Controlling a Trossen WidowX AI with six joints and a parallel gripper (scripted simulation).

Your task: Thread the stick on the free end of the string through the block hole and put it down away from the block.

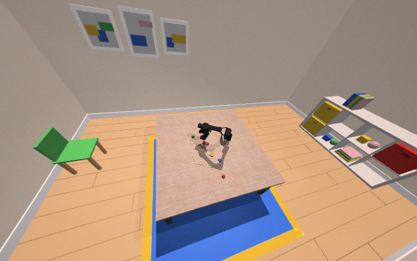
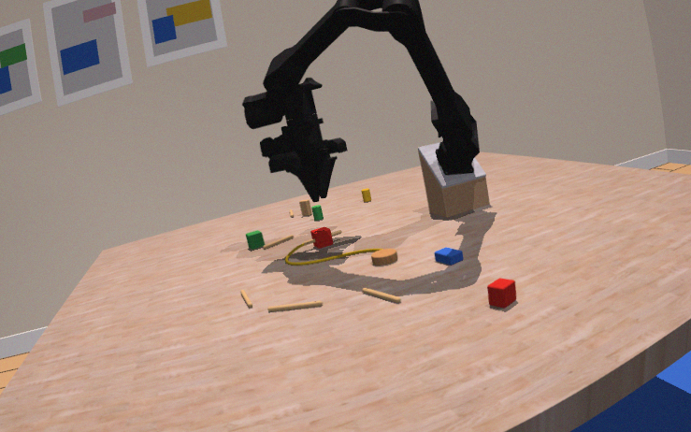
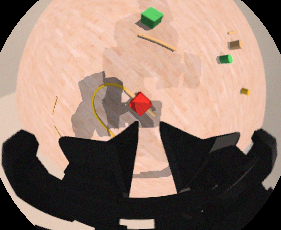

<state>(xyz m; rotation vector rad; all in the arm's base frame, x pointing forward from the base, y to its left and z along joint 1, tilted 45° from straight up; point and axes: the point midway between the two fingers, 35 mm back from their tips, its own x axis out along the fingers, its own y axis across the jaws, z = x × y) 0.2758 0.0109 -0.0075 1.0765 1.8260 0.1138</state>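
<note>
Now: the thin wooden stick 3 cm ahead of my gripper tip and 7 cm below it. The rest, counted from my gripper tip: green cylinder: 2 cm behind, 23 cm to the right, 7 cm below; round wooden button: 5 cm behind, 19 cm to the left, 8 cm below; green cube: 14 cm ahead, 12 cm to the right, 7 cm below.
</note>
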